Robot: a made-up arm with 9 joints. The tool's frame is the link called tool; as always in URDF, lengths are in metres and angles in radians. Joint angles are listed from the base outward. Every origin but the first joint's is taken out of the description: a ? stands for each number. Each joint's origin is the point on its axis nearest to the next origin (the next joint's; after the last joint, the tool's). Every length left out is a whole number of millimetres.
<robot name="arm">
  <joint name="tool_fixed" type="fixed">
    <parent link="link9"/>
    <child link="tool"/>
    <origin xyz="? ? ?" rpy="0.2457 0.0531 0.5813"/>
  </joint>
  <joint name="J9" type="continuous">
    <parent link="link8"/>
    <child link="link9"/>
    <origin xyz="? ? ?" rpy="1.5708 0 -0.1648"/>
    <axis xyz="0 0 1"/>
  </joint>
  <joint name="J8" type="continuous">
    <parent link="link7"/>
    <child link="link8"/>
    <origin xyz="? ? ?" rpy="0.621 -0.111 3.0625"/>
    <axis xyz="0 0 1"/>
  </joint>
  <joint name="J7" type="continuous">
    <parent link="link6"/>
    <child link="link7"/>
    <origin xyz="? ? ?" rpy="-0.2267 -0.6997 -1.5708"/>
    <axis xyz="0 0 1"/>
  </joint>
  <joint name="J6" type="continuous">
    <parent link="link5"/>
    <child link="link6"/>
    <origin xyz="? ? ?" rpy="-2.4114 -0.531 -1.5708"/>
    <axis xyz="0 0 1"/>
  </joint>
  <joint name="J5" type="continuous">
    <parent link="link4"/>
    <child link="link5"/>
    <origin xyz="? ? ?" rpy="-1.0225 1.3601 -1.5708"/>
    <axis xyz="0 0 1"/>
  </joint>
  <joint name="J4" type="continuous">
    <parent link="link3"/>
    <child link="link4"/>
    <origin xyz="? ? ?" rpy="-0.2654 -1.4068 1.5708"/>
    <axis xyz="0 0 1"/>
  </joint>
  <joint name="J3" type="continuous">
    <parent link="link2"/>
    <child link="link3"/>
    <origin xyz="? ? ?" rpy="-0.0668 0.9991 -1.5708"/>
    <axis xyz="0 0 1"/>
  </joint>
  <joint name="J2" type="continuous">
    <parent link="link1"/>
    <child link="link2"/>
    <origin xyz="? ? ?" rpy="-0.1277 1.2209 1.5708"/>
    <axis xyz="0 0 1"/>
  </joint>
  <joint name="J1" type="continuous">
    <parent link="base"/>
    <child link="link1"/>
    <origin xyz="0.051 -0.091 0.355" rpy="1.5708 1.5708 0"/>
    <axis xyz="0 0 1"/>
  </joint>
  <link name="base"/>
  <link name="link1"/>
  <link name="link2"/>
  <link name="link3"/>
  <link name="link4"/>
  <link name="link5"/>
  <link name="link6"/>
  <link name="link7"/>
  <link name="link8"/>
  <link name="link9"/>
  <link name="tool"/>
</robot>
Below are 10 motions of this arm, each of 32 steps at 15 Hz.
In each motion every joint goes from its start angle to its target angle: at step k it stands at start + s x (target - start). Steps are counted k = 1, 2, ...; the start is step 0. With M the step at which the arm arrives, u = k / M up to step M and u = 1 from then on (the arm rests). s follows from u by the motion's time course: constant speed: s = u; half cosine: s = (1 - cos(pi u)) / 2; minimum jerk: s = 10 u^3 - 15 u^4 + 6 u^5.
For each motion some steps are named. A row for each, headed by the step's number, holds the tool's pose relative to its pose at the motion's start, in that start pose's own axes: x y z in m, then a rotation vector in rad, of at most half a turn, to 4 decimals.
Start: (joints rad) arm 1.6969 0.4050 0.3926 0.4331 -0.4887 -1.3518 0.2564 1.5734 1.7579
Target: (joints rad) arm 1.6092 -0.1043 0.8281 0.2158 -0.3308 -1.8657 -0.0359 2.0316 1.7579
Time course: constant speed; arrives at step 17
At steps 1, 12, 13, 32:
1: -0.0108 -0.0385 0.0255 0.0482 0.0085 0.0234
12: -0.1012 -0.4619 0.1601 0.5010 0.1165 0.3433
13: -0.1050 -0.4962 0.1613 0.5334 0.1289 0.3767
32: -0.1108 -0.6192 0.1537 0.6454 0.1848 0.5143

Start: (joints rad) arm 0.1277 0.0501 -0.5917 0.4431 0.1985 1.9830 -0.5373 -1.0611 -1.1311
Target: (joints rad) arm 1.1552 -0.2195 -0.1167 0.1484 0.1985 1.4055 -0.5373 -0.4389 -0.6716
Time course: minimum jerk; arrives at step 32
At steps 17, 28, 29, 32:
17: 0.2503 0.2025 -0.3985 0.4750 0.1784 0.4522
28: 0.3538 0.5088 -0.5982 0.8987 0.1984 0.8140
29: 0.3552 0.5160 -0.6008 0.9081 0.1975 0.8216
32: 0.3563 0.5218 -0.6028 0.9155 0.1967 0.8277

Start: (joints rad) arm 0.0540 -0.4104 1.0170 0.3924 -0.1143 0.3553 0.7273 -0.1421 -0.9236
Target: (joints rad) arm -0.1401 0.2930 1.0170 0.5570 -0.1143 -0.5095 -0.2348 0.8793 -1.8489
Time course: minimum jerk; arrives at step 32
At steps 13, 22, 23, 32:
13: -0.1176 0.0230 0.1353 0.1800 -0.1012 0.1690
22: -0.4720 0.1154 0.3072 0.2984 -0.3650 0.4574
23: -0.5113 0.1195 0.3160 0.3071 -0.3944 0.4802
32: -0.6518 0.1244 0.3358 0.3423 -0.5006 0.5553

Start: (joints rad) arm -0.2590 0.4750 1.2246 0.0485 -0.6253 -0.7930 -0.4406 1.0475 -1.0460
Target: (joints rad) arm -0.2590 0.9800 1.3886 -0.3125 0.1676 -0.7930 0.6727 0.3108 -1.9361
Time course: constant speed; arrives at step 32
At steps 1, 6, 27, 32:
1: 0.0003 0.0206 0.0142 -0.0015 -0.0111 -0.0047
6: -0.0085 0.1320 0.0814 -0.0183 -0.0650 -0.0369
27: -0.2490 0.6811 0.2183 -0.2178 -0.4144 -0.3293
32: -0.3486 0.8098 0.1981 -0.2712 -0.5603 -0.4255

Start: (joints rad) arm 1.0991 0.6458 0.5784 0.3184 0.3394 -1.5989 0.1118 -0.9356 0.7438
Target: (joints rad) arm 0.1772 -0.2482 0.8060 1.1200 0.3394 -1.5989 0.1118 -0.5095 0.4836
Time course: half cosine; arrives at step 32
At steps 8, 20, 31, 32:
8: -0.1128 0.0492 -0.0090 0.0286 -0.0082 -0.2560
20: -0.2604 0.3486 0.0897 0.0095 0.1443 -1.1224
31: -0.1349 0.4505 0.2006 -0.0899 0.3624 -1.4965
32: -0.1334 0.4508 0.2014 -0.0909 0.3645 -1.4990

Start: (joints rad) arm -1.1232 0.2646 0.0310 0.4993 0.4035 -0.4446 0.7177 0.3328 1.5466
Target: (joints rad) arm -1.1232 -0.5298 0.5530 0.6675 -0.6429 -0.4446 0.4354 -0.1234 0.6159
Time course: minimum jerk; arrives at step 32
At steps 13, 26, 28, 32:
13: -0.1688 0.0605 -0.1171 -0.0695 -0.2646 -0.4824
26: -0.2564 0.1704 -0.3998 0.0273 -0.6604 -1.5415
28: -0.2528 0.1744 -0.4126 0.0395 -0.6721 -1.6011
32: -0.2507 0.1762 -0.4186 0.0457 -0.6774 -1.6304

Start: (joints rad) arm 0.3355 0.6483 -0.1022 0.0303 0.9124 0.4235 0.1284 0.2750 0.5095
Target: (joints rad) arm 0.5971 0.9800 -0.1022 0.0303 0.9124 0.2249 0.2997 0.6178 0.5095
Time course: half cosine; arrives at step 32
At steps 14, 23, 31, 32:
14: -0.0782 -0.0052 -0.0606 0.0674 -0.1377 -0.0152
23: -0.1518 -0.0049 -0.1367 0.1348 -0.2742 -0.0126
31: -0.1806 -0.0028 -0.1737 0.1625 -0.3313 -0.0063
32: -0.1810 -0.0027 -0.1742 0.1629 -0.3321 -0.0062

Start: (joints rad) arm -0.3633 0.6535 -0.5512 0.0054 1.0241 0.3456 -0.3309 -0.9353 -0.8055
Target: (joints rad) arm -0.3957 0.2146 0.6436 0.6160 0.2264 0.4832 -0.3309 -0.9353 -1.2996
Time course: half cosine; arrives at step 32
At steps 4, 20, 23, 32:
4: 0.0052 -0.0131 -0.0079 0.0023 -0.0182 -0.0110
20: 0.0722 -0.2478 -0.3215 0.2401 -0.2014 -0.4107
23: 0.0824 -0.2780 -0.4162 0.3102 -0.1856 -0.5246
32: 0.0952 -0.3032 -0.5659 0.4112 -0.1234 -0.7006

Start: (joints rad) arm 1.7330 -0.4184 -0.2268 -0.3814 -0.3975 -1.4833 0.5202 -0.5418 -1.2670
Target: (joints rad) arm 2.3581 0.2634 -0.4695 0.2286 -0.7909 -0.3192 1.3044 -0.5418 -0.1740
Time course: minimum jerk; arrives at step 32
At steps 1, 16, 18, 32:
1: -0.0001 -0.0002 0.0001 -0.0001 -0.0001 -0.0002
16: -0.0887 -0.4801 -0.0216 -0.1201 0.1661 -0.5087
18: -0.1190 -0.6202 -0.0860 -0.0844 0.3126 -0.6493
32: -0.3667 -1.0541 -0.4915 0.2811 0.9755 -1.0443

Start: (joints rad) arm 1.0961 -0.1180 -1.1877 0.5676 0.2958 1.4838 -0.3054 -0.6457 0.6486
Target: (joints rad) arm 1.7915 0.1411 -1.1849 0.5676 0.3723 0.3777 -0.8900 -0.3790 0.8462
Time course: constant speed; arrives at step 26
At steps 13, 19, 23, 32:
13: 0.0885 -0.2164 -0.3851 -0.2510 -0.7919 0.5773
19: 0.2434 -0.2833 -0.5883 -0.3622 -1.1874 0.7411
23: 0.3832 -0.2960 -0.7142 -0.4353 -1.4586 0.7955
32: 0.5023 -0.2846 -0.7979 -0.4889 -1.6632 0.8014

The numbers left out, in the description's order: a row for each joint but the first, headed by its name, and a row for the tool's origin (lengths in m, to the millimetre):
tool: 0.018 -0.001 0
J9: -0.031 -0.49 0
J8: -0.002 -0.091 0
J7: -0.156 0.093 0
J6: -0.243 0.185 0
J5: 0.298 -0.061 0
J4: -0.332 -0.048 0
J3: -0.006 -0.218 0
J2: 0.023 0.109 0

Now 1 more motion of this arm.
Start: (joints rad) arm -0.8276 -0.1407 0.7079 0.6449 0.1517 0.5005 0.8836 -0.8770 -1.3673
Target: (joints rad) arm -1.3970 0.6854 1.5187 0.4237 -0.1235 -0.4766 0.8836 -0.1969 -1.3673
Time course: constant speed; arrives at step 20
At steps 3, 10, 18, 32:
3: -0.0304 0.1032 0.1124 0.1017 0.0092 0.1360
10: -0.2512 0.3746 0.3685 0.2182 0.0406 0.5782
18: -0.7945 0.6114 0.5558 0.1080 0.0670 1.2237
32: -0.9698 0.6312 0.5699 0.0388 0.0674 1.3970

